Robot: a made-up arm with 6 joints.
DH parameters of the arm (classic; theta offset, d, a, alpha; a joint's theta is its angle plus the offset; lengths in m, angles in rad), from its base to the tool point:
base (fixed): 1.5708 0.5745 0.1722 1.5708
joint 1: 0 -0.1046 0.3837 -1.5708
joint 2: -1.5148 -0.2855 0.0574 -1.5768
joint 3: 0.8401 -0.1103 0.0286 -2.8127
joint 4: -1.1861 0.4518 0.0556 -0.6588
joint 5: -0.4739 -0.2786 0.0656 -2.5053
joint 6: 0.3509 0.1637 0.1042 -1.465
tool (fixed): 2.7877 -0.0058 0 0
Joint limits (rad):
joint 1: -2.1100..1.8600
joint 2: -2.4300..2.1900
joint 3: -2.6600..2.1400
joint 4: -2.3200..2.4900
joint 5: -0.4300..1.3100
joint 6: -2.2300..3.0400
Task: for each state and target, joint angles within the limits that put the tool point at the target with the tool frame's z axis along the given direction. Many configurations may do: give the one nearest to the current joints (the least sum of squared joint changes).
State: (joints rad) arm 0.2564 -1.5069 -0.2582 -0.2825 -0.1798 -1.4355
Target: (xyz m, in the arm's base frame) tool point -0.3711 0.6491 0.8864 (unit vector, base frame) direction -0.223 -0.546 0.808
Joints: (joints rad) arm 0.8520 -1.2155 0.4376 -0.5441 -0.2807 -1.1183
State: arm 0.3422 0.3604 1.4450 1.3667 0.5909 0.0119
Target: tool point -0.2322 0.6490 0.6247 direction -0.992 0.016 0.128
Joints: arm 1.2320 0.1846 1.4657 1.5334 0.6512 -0.5266
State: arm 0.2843 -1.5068 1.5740 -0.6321 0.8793 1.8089
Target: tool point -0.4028 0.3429 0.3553 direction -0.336 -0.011 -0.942
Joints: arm -0.1456 -2.0093 1.4854 -1.1866 0.8644 1.4795
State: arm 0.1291 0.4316 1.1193 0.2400 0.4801 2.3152
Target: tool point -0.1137 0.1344 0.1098 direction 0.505 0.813 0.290
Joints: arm -0.5117 0.9316 0.3444 1.0405 0.2501 2.1190
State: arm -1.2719 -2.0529 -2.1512 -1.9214 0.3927 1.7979
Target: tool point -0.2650 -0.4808 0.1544 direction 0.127 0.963 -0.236
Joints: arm -2.0603 -2.0564 -2.0145 -1.6509 0.1974 1.1648
